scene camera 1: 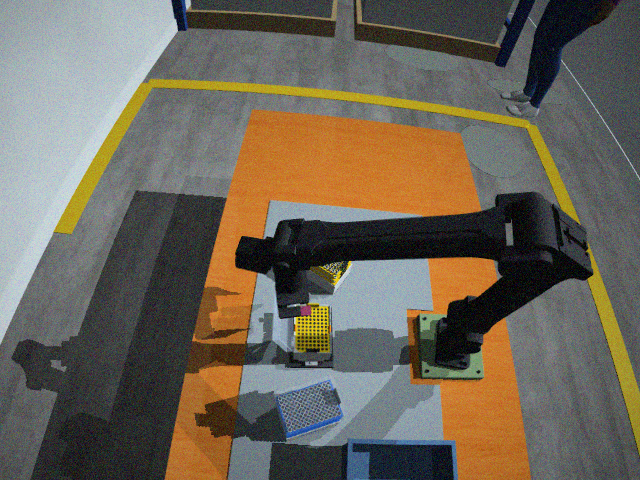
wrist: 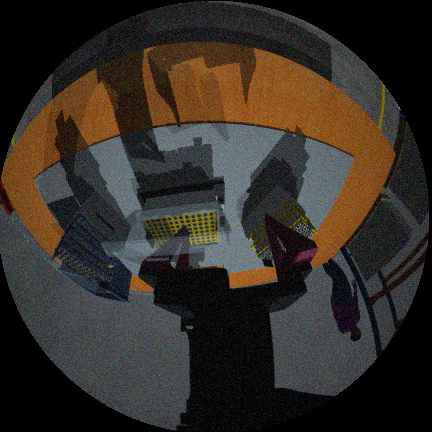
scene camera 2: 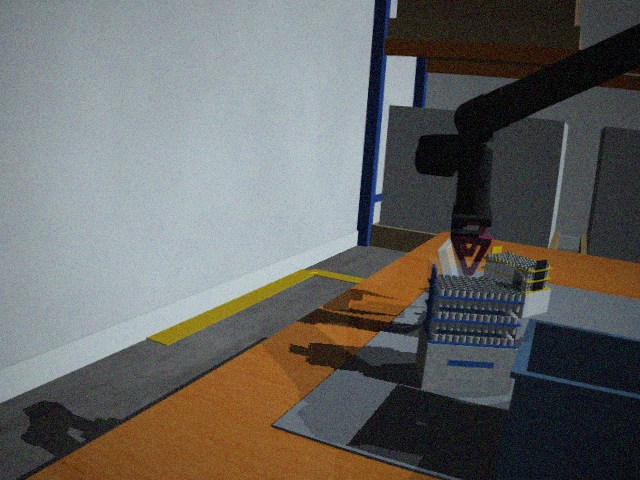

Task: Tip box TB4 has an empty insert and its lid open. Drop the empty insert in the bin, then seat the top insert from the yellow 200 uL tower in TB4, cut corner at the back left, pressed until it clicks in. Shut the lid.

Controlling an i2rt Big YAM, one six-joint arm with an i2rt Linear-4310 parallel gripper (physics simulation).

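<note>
Tip box TB4 holds a yellow insert (scene camera 1: 313, 333) (wrist: 207, 221) with rows of empty holes. Its translucent lid (scene camera 1: 282, 333) (scene camera 2: 448, 260) stands open on the left side in scene camera 1. My gripper (scene camera 1: 303, 310) (scene camera 2: 469, 269) (wrist: 225, 223) is open and empty, pointing down. It hangs above the far end of TB4. In the wrist view one finger overlaps the insert and the other overlaps the yellow tower (scene camera 1: 334, 268) (scene camera 2: 516, 266) (wrist: 295, 227). That tower stands angled behind TB4, its layers full of tips, partly hidden by the arm. The blue bin (scene camera 1: 403, 442) (scene camera 2: 573, 384) stands at the near right.
A blue tip tower (scene camera 1: 310, 408) (scene camera 2: 475, 315) (wrist: 82, 250) stands between TB4 and the bin, its layers full of tips. The green arm base (scene camera 1: 449, 374) is bolted to the right of TB4. A person (scene camera 1: 549, 56) (wrist: 345, 305) stands beyond the yellow floor line.
</note>
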